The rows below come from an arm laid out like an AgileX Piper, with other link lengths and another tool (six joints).
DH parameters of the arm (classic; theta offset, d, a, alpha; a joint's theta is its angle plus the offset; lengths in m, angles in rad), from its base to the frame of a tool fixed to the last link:
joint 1: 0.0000 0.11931 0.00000 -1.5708
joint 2: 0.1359 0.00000 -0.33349 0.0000
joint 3: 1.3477 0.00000 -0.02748 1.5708
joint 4: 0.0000 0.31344 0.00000 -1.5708
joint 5: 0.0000 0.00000 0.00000 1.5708
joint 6: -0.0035 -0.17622 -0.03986 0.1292
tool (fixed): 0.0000 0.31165 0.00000 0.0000
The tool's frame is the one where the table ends.
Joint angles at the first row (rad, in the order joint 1, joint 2, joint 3, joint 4, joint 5, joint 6):
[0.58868, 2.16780, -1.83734, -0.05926, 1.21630, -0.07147]
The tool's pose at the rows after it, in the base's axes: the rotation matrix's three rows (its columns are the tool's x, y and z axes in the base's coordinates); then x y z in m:
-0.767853 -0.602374 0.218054; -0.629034 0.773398 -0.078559; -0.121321 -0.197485 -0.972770; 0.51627 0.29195 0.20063
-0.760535 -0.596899 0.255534; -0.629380 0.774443 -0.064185; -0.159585 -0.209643 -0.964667; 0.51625 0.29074 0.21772
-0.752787 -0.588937 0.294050; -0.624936 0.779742 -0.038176; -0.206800 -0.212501 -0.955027; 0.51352 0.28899 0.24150
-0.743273 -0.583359 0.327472; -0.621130 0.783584 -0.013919; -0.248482 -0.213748 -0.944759; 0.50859 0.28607 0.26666
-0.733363 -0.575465 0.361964; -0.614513 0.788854 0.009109; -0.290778 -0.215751 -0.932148; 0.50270 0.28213 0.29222
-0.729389 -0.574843 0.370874; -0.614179 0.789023 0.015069; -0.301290 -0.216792 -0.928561; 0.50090 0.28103 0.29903
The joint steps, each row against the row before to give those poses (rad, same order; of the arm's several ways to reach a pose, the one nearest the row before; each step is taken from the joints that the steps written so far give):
[0.00000, -0.01150, -0.00003, -0.00368, -0.00452, 0.00000]
[-0.00001, -0.02684, 0.00003, -0.01006, -0.01304, -0.00001]
[0.00001, -0.03933, 0.00000, 0.00000, -0.00896, 0.00001]
[0.00001, -0.04311, -0.00004, 0.00174, 0.00002, -0.00277]
[-0.00002, -0.04422, 0.00004, 0.00000, -0.00001, -0.00001]
[0.00001, -0.01193, -0.00001, 0.00000, 0.00068, -0.00199]

